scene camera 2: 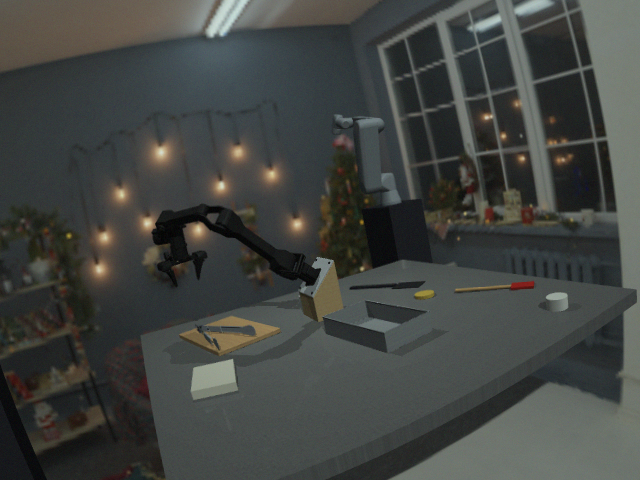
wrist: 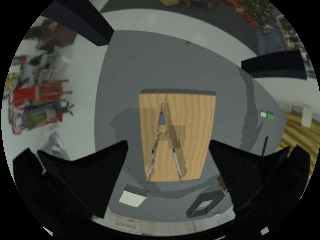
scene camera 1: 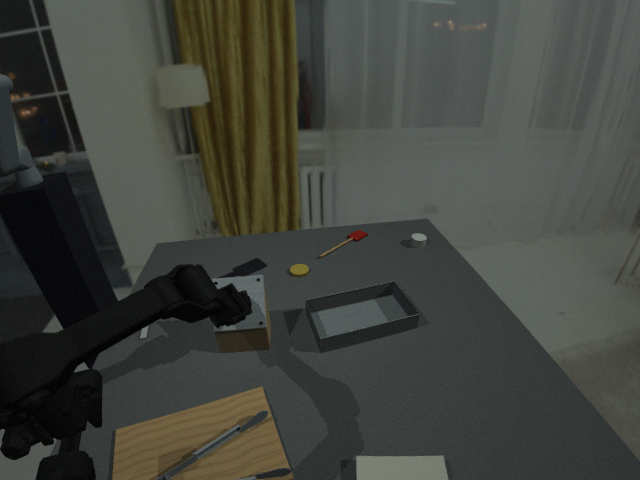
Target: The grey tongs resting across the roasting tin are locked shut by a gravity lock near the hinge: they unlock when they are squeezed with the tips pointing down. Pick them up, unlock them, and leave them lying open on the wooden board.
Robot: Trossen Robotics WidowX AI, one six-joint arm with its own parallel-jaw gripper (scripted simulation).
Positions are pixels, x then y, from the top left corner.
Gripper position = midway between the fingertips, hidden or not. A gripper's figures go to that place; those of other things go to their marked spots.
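The gripper (scene camera 2: 187, 283) is 175 cm from the lens. A roasting tin (scene camera 2: 384, 327) is 143 cm from the lens, while a white block (scene camera 2: 218, 378) is 125 cm from the lens; the marked spots on the white block and the roasting tin are 52 cm apart.
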